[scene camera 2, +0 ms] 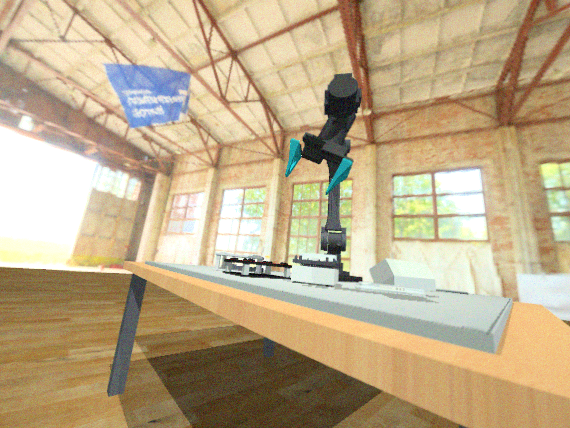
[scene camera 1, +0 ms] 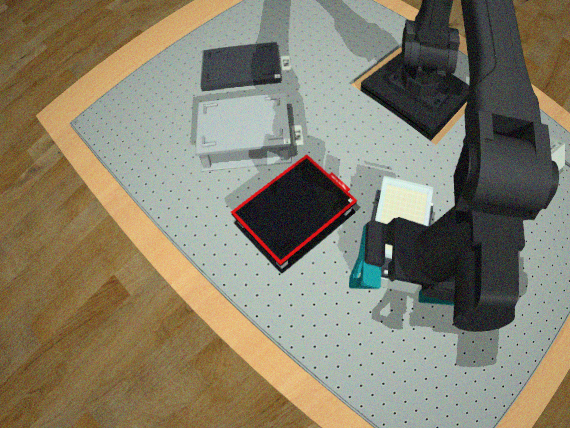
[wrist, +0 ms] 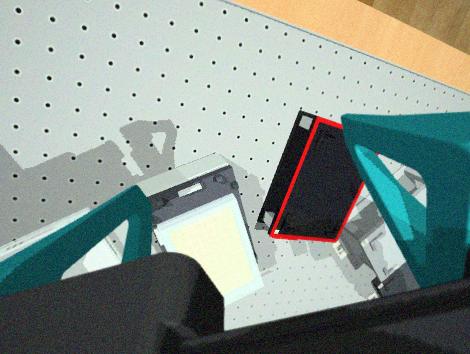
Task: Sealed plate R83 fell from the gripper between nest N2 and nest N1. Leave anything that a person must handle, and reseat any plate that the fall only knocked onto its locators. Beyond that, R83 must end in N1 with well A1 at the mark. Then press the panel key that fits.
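Observation:
A pale plate with a cream well field lies on a dark-topped holder with a light base. Its markings and well A1 cannot be read, and my arm hides part of it in the first scene view. My gripper is open and empty, high above the table near this holder. Light grey nest N1 has corner locators and no plate on its top. Dark nest N2 stands beyond it, also without a plate. The panel keys do not show clearly.
A black tray with a red border lies between N1 and the plate's holder. A pale sloped box stands to the right in the second scene view, near a flat white piece. The arm's black base stands at the back.

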